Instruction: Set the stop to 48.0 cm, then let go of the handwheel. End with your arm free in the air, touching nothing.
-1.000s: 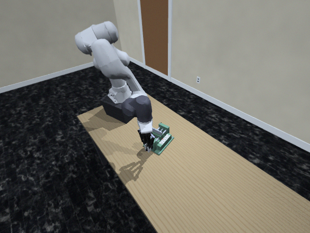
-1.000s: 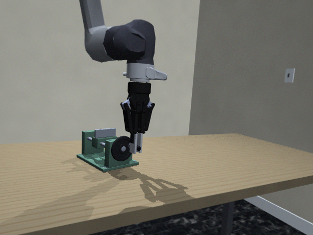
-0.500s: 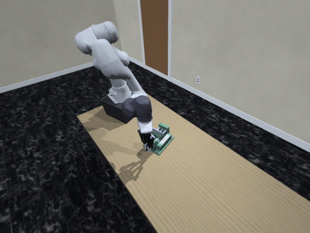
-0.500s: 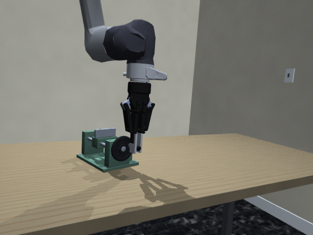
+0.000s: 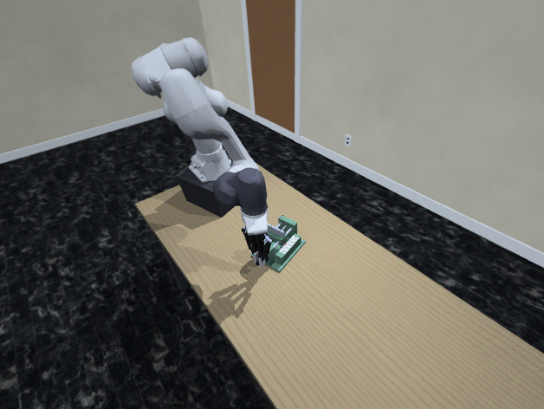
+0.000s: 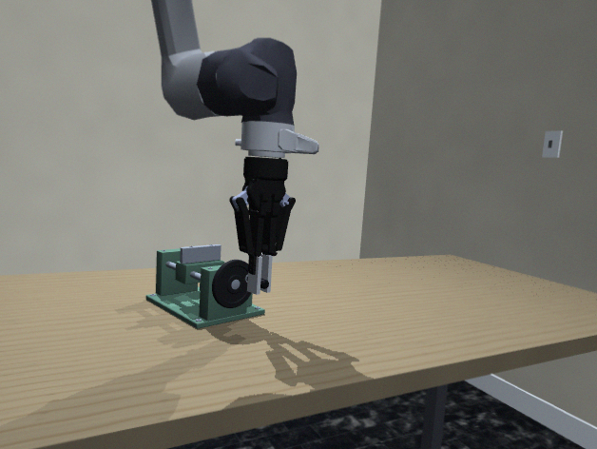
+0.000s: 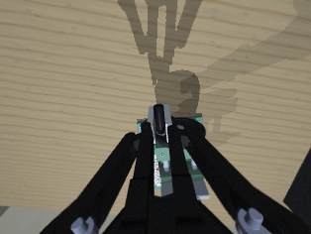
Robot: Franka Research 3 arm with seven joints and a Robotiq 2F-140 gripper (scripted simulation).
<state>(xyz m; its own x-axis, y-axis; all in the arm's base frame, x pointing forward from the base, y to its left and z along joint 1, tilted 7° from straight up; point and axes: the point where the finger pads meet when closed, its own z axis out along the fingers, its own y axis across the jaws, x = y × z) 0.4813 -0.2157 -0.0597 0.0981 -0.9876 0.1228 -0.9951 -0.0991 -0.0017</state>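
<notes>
My gripper is now 20 mm to the right of the black handwheel, 20 mm above it and 10 mm past it. From my hand the other things lie so: stop block: 140 mm to the left, 30 mm behind, 10 mm below.
</notes>
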